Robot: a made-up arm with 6 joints.
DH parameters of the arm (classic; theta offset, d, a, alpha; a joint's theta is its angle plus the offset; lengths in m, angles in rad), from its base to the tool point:
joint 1: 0 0.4 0.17 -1.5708
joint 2: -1.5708 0 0.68 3.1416
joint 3: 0 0 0.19 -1.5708
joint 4: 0 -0.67 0 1.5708
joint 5: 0 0 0 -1.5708
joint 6: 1.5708 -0.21 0 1.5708
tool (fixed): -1.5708 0 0 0
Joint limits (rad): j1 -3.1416..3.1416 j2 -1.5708..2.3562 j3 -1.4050..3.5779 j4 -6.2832..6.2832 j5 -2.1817..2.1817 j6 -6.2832..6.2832
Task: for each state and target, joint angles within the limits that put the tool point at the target. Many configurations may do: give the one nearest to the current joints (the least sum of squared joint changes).
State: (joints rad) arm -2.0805 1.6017 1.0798 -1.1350 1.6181 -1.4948
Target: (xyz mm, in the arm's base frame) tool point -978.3 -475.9 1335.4
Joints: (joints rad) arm -2.5246 1.0047 1.6202 -1.1216 1.9186 -1.4948
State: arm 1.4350 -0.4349 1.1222 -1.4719 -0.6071 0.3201
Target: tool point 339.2 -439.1 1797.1
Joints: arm 2.3061 -0.5355 1.2591 -1.4913 -0.2070 0.3201
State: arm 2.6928 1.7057 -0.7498 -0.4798 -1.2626 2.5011
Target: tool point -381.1 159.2 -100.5
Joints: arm 2.5424 1.4803 -0.7616 -0.4193 -1.3528 2.5011
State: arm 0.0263 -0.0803 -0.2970 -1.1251 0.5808 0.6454
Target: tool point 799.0 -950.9 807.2
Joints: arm -0.7820 0.3369 -0.2160 -1.1301 0.6282 0.6454
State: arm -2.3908 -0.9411 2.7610 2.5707 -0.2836 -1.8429
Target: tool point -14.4 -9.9 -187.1
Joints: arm -2.3219 -1.3656 3.5779 3.1153 -0.7489 -1.8429
